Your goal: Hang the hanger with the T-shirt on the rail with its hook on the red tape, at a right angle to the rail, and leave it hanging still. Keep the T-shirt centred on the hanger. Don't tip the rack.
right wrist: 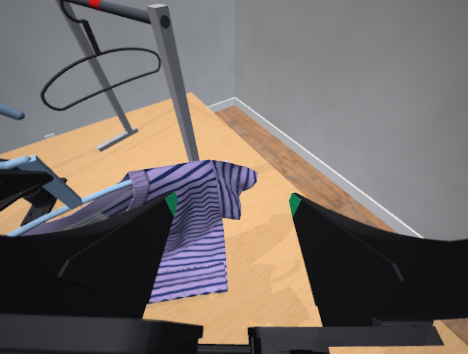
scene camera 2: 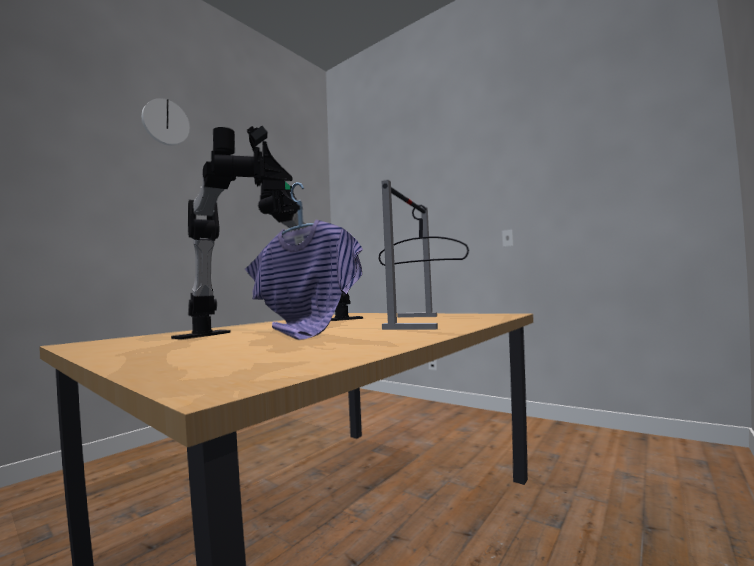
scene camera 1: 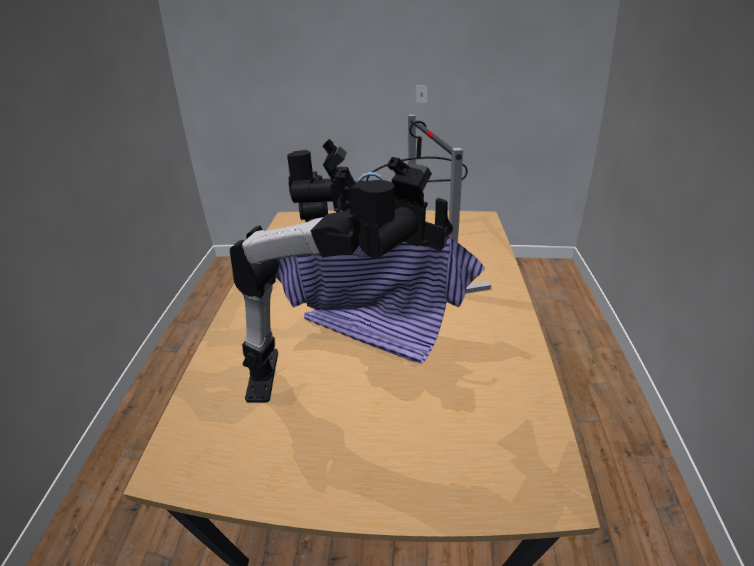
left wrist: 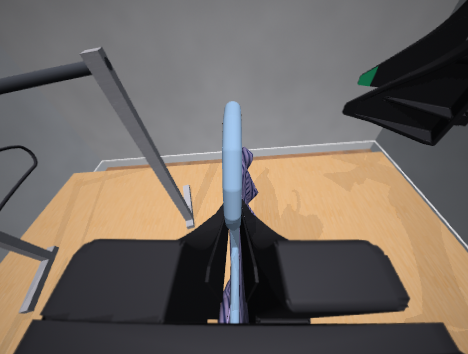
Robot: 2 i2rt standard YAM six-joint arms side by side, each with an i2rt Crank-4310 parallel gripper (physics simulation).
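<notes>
The striped purple T-shirt (scene camera 1: 377,280) (scene camera 2: 304,274) (right wrist: 200,215) is on the light-blue hanger (scene camera 2: 299,210) (left wrist: 232,160) (right wrist: 107,189), its collar around the hanger's neck and its lower part bent near the tabletop. My left gripper (left wrist: 234,201) is shut on the hanger's neck, below the upright hook, in front of the rack. My right gripper (right wrist: 233,195) is open beside the shirt, with a sleeve and part of the body showing beyond its left finger. The rail (scene camera 1: 442,143) (scene camera 2: 398,195) (left wrist: 45,77) (right wrist: 125,12) carries red tape (scene camera 1: 429,133) (scene camera 2: 409,201) (right wrist: 95,4). The hanger is apart from it.
The grey rack (scene camera 1: 456,194) (scene camera 2: 389,261) (left wrist: 140,130) (right wrist: 175,85) stands upright at the table's far end. A black hanger (scene camera 1: 419,147) (scene camera 2: 420,228) (right wrist: 91,37) hangs on the rail near its far post. My right arm reaches across in front of the left one in the first scene view.
</notes>
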